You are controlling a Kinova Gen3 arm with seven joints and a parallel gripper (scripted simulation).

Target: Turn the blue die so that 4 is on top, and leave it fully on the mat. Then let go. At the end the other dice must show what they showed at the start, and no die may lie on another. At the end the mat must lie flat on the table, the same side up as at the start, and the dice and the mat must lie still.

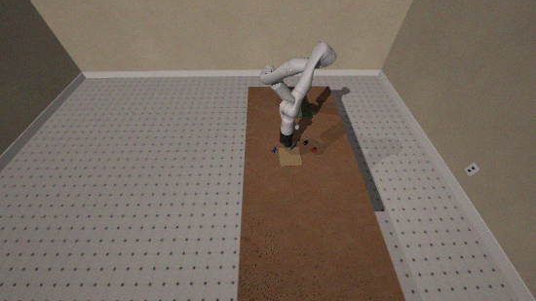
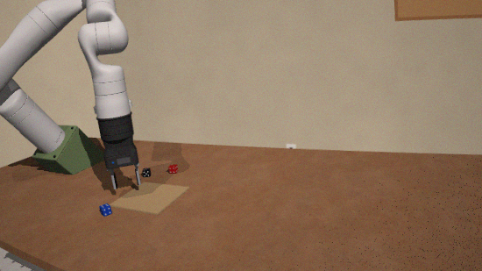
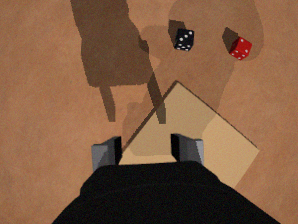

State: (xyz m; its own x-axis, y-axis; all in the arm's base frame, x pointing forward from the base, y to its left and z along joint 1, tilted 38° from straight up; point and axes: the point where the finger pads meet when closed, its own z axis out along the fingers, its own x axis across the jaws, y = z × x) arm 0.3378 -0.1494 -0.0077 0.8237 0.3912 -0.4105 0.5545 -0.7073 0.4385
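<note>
Right now my hand is 130 mm to the right of the black die, 40 mm above it and 20 mm past it. The rest, counted from my hand: red die 160 mm to the left, 40 mm below, 40 mm ahead; tan mat 60 mm ahead, 40 mm below; blue die 90 mm to the right, 40 mm below.
</note>
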